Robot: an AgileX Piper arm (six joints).
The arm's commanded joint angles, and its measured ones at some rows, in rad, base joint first. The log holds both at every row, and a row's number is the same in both.
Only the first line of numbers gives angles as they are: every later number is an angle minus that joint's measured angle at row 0.
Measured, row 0:
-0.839 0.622 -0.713 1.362 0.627 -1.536
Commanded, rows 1 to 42:
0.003 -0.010 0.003 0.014 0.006 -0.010
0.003 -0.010 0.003 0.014 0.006 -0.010
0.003 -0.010 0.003 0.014 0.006 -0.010
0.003 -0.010 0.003 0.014 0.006 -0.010
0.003 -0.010 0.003 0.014 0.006 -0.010
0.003 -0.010 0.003 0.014 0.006 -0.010
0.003 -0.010 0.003 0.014 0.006 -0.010
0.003 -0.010 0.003 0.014 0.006 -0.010
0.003 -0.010 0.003 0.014 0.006 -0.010
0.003 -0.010 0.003 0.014 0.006 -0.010
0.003 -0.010 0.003 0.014 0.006 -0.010
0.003 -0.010 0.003 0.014 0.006 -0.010
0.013 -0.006 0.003 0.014 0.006 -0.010
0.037 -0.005 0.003 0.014 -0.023 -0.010
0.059 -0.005 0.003 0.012 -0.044 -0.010
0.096 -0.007 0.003 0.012 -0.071 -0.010
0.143 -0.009 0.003 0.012 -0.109 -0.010
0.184 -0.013 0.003 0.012 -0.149 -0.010
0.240 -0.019 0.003 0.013 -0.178 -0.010
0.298 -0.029 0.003 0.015 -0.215 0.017
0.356 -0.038 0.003 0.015 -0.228 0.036
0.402 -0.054 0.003 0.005 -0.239 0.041
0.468 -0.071 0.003 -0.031 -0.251 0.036
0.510 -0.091 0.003 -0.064 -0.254 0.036
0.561 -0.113 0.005 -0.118 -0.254 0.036
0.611 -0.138 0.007 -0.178 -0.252 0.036
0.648 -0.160 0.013 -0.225 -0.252 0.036
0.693 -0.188 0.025 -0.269 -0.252 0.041
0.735 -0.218 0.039 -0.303 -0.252 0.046
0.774 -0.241 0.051 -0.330 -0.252 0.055
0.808 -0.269 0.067 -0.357 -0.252 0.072
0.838 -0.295 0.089 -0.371 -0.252 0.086
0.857 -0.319 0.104 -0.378 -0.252 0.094
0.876 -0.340 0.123 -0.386 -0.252 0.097
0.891 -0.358 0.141 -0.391 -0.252 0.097
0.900 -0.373 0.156 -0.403 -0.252 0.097
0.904 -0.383 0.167 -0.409 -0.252 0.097
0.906 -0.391 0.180 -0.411 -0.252 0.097
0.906 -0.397 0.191 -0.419 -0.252 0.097
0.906 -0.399 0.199 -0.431 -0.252 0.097
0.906 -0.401 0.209 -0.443 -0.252 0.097
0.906 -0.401 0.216 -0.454 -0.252 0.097
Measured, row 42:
0.904 -0.390 0.183 -0.413 -0.243 0.089
